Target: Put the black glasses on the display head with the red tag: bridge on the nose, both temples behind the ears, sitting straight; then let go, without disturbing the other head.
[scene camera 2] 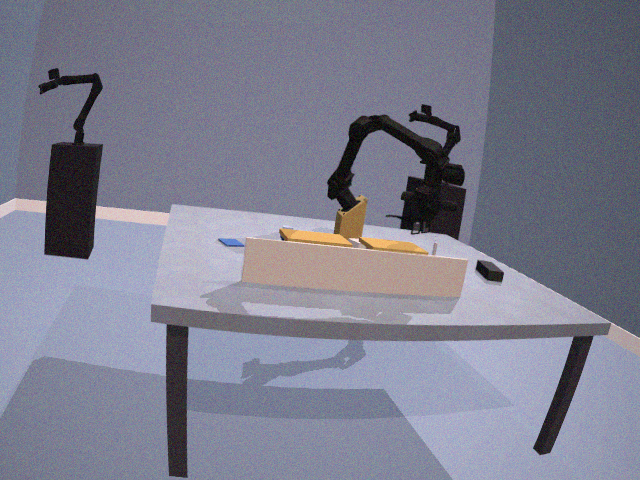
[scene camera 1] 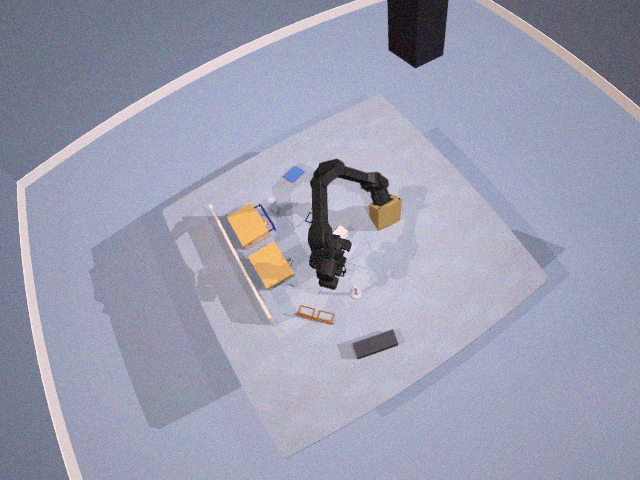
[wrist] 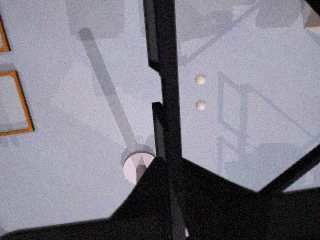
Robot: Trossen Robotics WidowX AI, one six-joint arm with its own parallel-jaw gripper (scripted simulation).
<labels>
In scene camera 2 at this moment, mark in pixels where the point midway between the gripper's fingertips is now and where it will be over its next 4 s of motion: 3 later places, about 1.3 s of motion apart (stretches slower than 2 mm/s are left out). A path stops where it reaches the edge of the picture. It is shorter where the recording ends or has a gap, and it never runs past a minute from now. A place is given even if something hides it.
My gripper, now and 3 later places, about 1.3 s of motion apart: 425,228; 450,242; 445,256; 440,256
</labels>
